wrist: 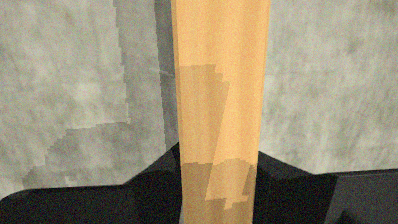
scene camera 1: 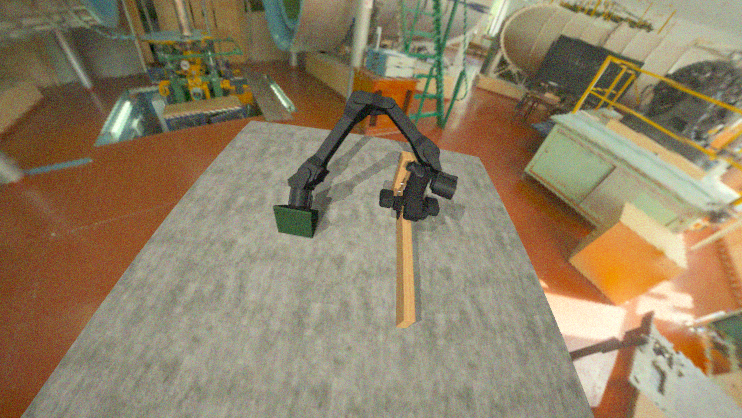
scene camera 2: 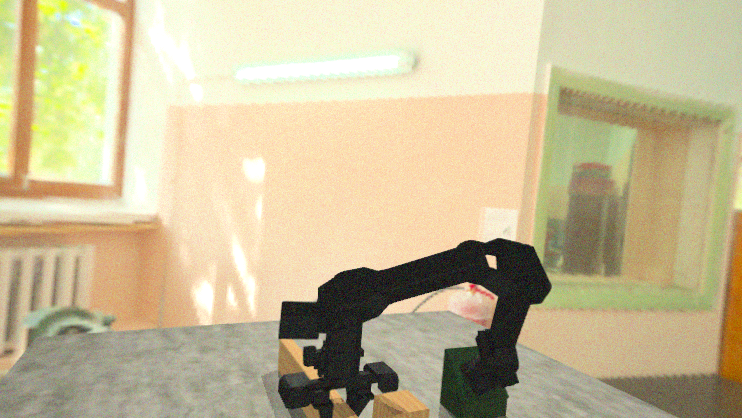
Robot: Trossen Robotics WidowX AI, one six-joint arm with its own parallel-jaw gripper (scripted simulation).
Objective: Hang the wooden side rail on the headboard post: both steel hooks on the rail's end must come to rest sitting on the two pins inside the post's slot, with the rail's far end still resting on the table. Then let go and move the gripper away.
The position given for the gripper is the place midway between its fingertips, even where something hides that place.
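Note:
The gripper (scene camera 1: 401,219) (wrist: 206,145) is visible in scene camera 1 and in the wrist view. Same views for a wooden side rail (scene camera 1: 405,304) (wrist: 220,60).

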